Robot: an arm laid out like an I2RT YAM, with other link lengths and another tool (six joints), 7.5 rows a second.
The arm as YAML. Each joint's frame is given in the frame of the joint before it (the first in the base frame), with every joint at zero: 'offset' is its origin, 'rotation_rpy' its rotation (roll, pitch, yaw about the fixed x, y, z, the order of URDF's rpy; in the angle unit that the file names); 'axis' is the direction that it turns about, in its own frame. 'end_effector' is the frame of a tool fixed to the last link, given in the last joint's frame.
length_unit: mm
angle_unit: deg
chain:
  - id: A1
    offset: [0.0, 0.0, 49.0]
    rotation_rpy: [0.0, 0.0, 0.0]
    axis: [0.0, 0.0, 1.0]
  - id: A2
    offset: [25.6, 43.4, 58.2]
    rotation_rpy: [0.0, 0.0, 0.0]
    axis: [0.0, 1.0, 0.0]
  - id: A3
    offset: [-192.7, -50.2, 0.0]
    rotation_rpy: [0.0, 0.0, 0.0]
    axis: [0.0, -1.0, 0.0]
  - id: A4
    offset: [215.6, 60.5, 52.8]
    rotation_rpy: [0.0, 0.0, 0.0]
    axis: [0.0, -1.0, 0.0]
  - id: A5
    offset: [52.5, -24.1, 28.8]
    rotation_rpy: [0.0, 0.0, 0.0]
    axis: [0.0, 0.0, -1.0]
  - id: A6
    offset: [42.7, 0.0, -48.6]
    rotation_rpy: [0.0, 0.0, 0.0]
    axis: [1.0, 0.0, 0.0]
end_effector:
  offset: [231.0, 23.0, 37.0]
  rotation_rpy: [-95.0, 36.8, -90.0]
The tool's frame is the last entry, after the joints.
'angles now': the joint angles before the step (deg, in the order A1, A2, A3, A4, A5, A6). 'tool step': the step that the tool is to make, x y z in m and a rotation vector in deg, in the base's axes. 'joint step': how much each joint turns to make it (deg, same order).
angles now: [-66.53, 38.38, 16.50, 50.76, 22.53, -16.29]
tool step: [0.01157, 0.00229, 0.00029, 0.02, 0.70, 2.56]
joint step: [0.00, -0.95, 0.02, -1.53, -2.56, 0.72]
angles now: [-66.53, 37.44, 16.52, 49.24, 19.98, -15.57]
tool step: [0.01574, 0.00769, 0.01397, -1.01, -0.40, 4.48]
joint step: [-0.01, -1.68, 1.91, -3.19, -3.96, 2.22]
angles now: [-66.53, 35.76, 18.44, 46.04, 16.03, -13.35]
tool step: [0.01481, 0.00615, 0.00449, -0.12, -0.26, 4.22]
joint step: [0.01, -1.20, 0.71, -2.25, -3.61, 2.25]
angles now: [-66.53, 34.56, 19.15, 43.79, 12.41, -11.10]
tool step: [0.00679, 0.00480, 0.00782, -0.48, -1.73, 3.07]
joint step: [0.00, 0.04, 0.90, -0.27, -2.03, 2.75]
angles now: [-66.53, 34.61, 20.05, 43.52, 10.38, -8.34]
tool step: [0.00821, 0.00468, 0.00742, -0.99, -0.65, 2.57]
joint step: [-0.01, 0.88, 0.78, 1.03, -2.14, 1.46]
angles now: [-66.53, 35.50, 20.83, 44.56, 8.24, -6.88]
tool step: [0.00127, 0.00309, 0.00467, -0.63, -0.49, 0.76]
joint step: [0.02, -0.05, 0.26, 0.39, -0.54, 0.55]
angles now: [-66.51, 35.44, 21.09, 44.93, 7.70, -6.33]
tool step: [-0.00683, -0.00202, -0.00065, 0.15, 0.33, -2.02]
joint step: [-0.02, -0.63, -0.08, -0.64, 1.60, -1.24]
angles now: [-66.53, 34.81, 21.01, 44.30, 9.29, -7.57]
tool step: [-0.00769, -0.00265, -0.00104, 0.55, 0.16, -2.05]
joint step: [-0.01, -0.83, 0.16, -1.39, 1.80, -0.98]
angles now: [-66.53, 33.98, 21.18, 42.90, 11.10, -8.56]
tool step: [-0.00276, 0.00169, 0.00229, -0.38, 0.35, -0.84]
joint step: [0.00, -0.82, 0.01, -0.45, 0.48, -0.85]
